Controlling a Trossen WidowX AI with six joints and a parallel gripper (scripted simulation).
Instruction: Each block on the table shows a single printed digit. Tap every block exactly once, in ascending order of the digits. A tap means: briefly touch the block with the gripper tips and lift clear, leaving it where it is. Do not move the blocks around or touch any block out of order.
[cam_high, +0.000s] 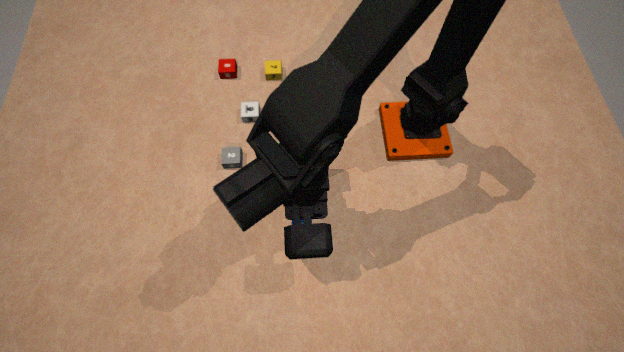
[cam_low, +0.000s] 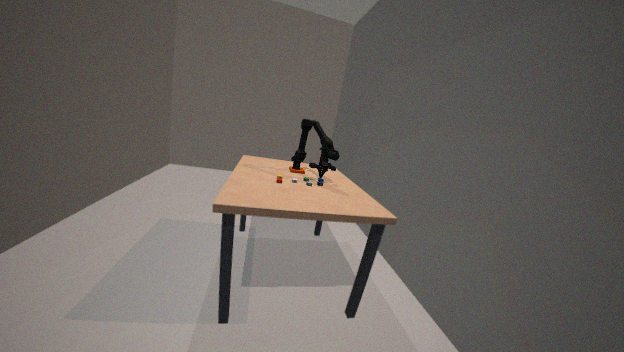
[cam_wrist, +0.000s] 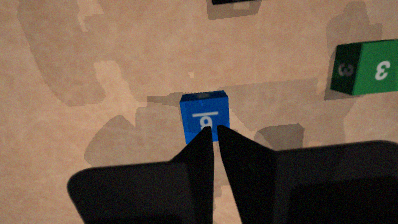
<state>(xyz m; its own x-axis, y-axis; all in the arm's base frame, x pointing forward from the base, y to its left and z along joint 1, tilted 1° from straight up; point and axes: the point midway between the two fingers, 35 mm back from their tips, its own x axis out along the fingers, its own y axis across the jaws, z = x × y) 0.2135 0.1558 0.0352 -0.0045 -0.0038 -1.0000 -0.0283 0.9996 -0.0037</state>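
Now: gripper tip 10 mm short of the blue block and 10 mm above it. From my gripper tip the other things lie so: grey block 130 mm ahead, 100 mm to the right, 10 mm below; then green block 110 mm to the right, 30 mm ahead, 10 mm below; then black block 100 mm ahead, 20 mm to the right, 10 mm below.
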